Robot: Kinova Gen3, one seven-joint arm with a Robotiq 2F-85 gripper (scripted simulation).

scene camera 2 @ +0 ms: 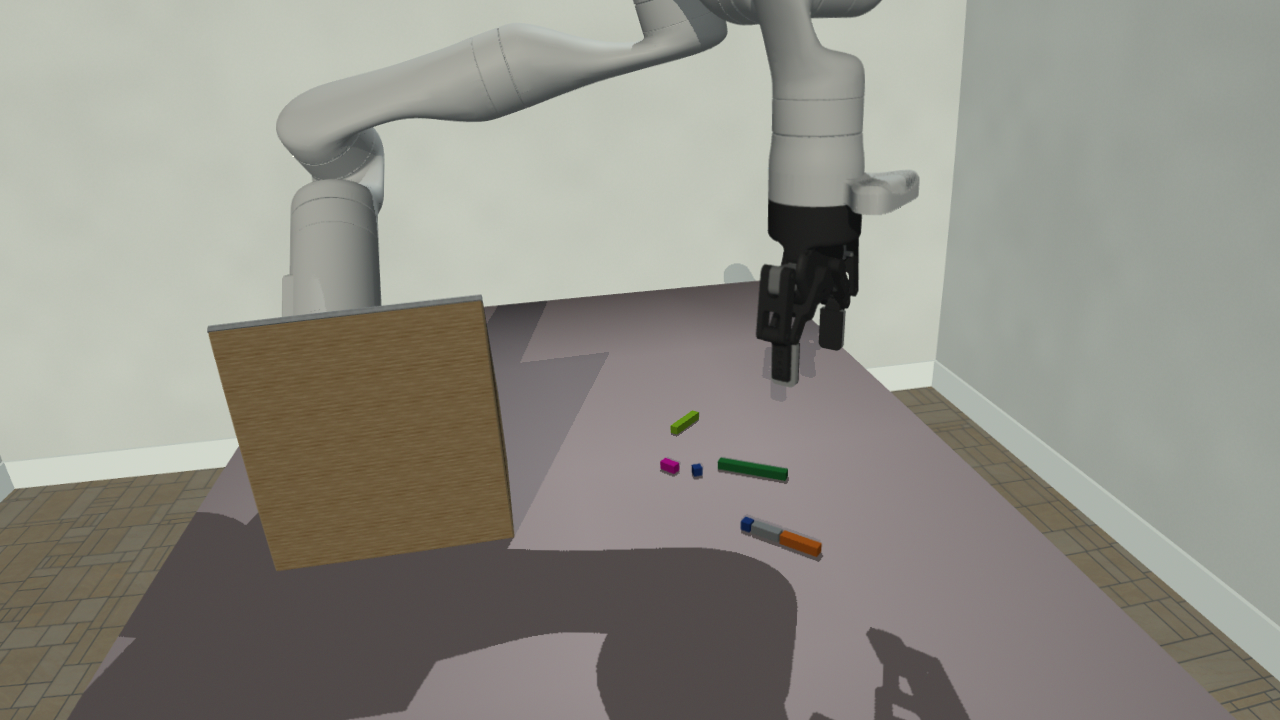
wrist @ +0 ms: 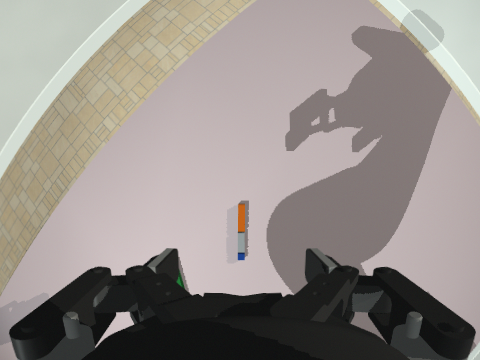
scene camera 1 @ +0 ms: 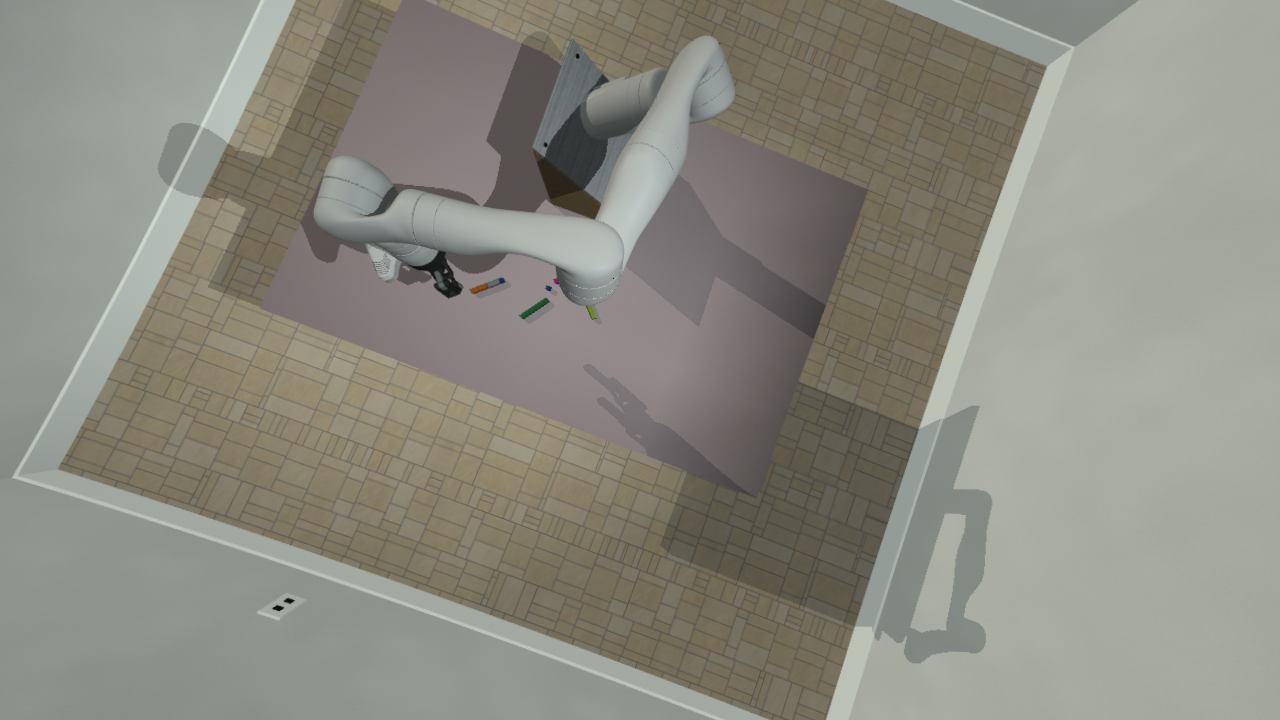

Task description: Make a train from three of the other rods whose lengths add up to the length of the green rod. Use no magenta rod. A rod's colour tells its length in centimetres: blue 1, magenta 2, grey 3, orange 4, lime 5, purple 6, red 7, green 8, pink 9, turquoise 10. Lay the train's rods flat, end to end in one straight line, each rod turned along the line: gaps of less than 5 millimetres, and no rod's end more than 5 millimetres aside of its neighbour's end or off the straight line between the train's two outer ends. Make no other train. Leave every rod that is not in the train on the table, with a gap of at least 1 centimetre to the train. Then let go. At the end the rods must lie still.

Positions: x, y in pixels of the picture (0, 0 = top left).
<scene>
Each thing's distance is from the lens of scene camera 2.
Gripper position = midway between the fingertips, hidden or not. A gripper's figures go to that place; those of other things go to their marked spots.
my gripper [scene camera 2: 809, 365]: 68 cm
green rod [scene camera 2: 772, 472]: 88 cm
</scene>
